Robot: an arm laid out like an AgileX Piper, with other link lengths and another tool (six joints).
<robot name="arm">
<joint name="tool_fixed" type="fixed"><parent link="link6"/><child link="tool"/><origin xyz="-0.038 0.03 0.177" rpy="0 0.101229 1.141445"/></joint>
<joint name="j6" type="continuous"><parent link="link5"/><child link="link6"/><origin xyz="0 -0.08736 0" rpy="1.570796 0 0"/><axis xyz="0 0 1"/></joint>
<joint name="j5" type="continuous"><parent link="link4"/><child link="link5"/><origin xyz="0 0 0" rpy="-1.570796 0 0"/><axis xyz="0 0 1"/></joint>
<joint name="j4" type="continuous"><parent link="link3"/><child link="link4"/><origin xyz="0.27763 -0.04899 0" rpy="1.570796 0 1.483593"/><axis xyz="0 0 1"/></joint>
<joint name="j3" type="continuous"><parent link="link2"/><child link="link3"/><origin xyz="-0.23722 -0.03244 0"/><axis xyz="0 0 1"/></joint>
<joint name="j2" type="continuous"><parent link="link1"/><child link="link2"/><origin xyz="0 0 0" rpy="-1.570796 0 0"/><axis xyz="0 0 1"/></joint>
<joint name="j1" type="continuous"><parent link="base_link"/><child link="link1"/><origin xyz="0 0 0.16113"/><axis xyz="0 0 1"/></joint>
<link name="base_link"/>
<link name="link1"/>
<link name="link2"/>
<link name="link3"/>
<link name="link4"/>
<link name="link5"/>
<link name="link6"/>
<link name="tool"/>
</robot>
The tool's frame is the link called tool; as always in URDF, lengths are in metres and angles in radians. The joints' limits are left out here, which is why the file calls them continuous.
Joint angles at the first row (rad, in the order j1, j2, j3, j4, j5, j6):
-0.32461, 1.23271, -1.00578, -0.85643, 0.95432, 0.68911
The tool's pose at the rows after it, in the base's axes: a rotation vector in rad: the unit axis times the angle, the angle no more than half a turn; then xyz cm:
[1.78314 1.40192 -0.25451 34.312 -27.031 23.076]
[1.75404 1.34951 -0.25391 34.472 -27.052 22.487]
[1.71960 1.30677 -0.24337 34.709 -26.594 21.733]
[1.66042 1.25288 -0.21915 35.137 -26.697 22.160]
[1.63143 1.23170 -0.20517 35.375 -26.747 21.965]
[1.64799 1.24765 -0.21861 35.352 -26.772 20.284]
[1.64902 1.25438 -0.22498 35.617 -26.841 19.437]
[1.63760 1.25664 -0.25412 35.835 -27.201 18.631]
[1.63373 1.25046 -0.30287 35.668 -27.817 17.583]
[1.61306 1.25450 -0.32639 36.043 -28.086 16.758]
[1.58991 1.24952 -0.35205 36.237 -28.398 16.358]
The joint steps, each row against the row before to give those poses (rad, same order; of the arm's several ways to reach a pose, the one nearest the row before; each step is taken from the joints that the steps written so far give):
0.01207, 0.00656, 0.04765, -0.09789, -0.03619, 0.12565
0.02691, 0.00001, 0.06825, -0.11614, -0.02375, 0.15643
0.03678, 0.00074, 0.07383, -0.12031, -0.01207, 0.16787
0.01010, 0.00000, 0.05758, -0.14572, -0.02530, 0.16754
0.00001, 0.00882, 0.03421, -0.08486, -0.01510, 0.09885
0.00001, 0.03198, 0.01468, -0.01071, -0.00214, 0.03024
-0.00002, 0.02934, 0.00224, -0.02210, -0.00272, 0.03119
0.00003, 0.04333, -0.00001, -0.04572, 0.01348, 0.04402
0.00001, 0.05266, 0.00001, -0.04167, 0.03264, 0.04651
-0.00004, 0.04878, -0.00003, -0.05516, 0.01339, 0.05285
0.00062, 0.03871, 0.00001, -0.04979, 0.02308, 0.04532

